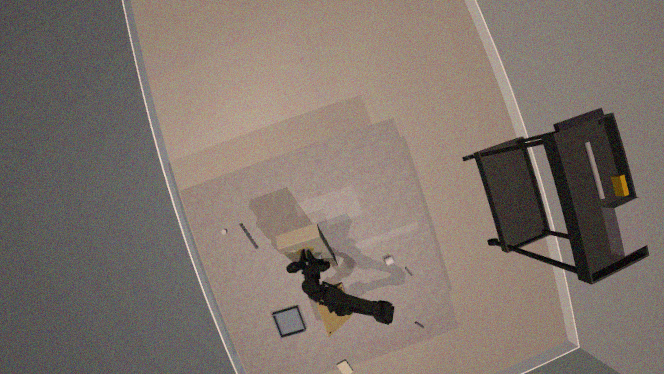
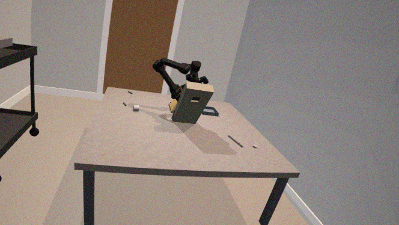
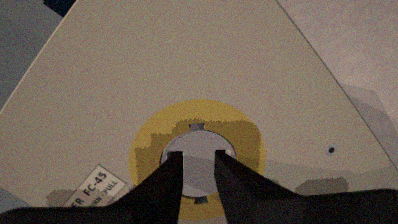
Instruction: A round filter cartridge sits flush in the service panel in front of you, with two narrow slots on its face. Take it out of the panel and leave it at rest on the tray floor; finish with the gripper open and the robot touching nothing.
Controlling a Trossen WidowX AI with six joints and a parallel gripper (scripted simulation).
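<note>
Now: gripper tip 10 mm short of the filter cartridge and 10 mm above it. Also, from my gripper tip: tiny white piece (190 mm ahead, 460 mm to the left, 270 mm below); then dark-rimmed square tray (420 mm behind, 300 mm to the left, 270 mm below).
</note>
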